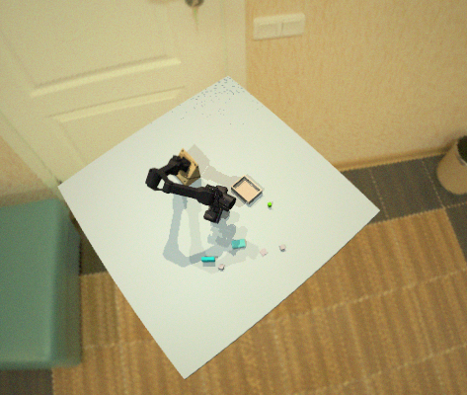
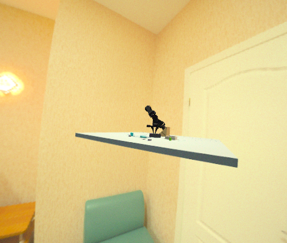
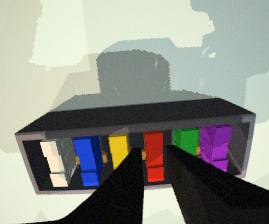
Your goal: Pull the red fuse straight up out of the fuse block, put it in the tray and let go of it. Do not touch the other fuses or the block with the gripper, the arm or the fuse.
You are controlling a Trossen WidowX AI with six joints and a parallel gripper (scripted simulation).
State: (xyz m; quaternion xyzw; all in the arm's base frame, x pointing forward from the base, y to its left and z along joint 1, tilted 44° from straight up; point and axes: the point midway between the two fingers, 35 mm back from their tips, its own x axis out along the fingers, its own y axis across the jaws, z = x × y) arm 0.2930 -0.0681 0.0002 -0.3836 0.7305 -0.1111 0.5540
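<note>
Right now my gripper tip is 1 cm above the red fuse. Also, from my gripper tip: tray 20 cm to the left, 3 cm below, 1 cm ahead; green fuse 2 cm to the right, 1 cm below, 1 cm ahead.
</note>
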